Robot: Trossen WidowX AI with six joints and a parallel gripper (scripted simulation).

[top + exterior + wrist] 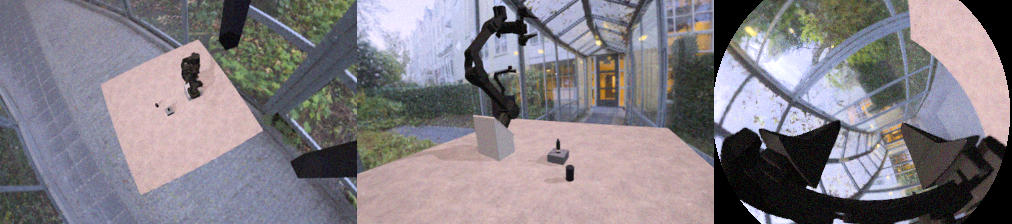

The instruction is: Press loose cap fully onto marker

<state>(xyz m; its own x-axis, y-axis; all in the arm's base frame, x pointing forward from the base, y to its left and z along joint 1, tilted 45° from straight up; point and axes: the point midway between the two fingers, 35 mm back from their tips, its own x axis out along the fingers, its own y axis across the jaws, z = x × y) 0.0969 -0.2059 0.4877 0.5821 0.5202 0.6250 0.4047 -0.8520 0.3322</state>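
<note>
Right now my gripper tip is 60 cm above the dark marker cap, 26 cm to the left of it and 26 cm short of it. The rest, counted from my gripper tip: dark holder block: 61 cm below, 17 cm ahead, 16 cm to the right.
</note>
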